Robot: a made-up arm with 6 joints. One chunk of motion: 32 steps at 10 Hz.
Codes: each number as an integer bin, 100 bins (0 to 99) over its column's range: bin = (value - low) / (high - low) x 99, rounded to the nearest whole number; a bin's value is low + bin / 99 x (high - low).
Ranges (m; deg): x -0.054..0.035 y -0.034..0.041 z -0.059..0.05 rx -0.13..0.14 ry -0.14..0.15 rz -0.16..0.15
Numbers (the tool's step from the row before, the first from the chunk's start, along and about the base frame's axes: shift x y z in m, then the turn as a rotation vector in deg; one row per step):
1: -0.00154 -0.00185 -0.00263 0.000 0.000 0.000
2: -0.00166 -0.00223 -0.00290 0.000 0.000 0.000
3: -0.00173 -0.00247 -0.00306 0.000 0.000 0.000
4: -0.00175 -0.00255 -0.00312 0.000 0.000 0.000
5: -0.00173 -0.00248 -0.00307 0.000 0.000 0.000
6: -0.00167 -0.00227 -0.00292 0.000 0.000 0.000
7: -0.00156 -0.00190 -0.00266 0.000 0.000 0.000
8: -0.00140 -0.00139 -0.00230 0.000 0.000 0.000
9: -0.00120 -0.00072 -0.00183 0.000 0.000 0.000
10: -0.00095 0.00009 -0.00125 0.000 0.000 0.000
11: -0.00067 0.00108 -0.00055 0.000 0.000 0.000
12: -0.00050 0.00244 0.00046 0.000 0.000 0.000
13: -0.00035 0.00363 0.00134 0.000 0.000 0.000
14: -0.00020 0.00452 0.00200 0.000 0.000 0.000
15: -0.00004 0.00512 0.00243 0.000 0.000 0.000
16: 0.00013 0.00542 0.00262 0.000 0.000 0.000
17: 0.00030 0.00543 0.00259 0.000 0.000 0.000
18: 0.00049 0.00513 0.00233 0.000 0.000 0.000
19: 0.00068 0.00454 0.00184 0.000 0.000 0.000
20: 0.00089 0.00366 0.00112 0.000 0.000 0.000
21: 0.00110 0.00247 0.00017 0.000 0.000 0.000
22: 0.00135 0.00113 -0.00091 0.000 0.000 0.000
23: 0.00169 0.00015 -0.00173 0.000 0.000 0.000
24: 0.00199 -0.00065 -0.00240 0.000 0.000 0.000
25: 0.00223 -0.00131 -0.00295 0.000 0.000 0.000
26: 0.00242 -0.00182 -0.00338 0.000 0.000 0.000
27: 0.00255 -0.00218 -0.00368 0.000 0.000 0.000
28: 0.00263 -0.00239 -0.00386 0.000 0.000 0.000
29: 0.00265 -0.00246 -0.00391 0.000 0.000 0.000
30: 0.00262 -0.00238 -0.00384 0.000 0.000 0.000
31: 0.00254 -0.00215 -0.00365 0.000 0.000 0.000
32: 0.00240 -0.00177 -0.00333 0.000 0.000 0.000
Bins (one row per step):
1: 58 42 51 48 48 51
2: 58 42 51 48 48 51
3: 58 42 51 48 48 51
4: 58 42 51 48 48 51
5: 58 42 51 48 48 51
6: 58 42 51 48 48 51
7: 58 42 51 48 48 51
8: 59 43 51 48 48 51
9: 59 44 52 48 48 51
10: 59 45 52 48 48 51
11: 59 46 53 48 48 51
12: 60 48 54 48 48 51
13: 60 50 55 48 48 51
14: 60 51 55 48 48 51
15: 60 52 56 48 48 51
16: 60 52 56 48 48 51
17: 60 52 56 48 48 51
18: 61 52 56 48 48 51
19: 61 51 55 48 48 51
20: 61 50 55 48 48 51
21: 61 48 54 48 48 51
22: 62 46 53 48 48 51
23: 62 45 52 48 48 51
24: 62 44 51 48 48 51
25: 63 43 51 48 48 51
26: 63 42 51 48 48 51
27: 63 42 50 48 48 51
28: 63 42 50 48 48 51
29: 63 42 50 48 48 51
30: 63 42 50 48 48 51
31: 63 42 50 48 48 51
32: 63 43 51 48 48 51

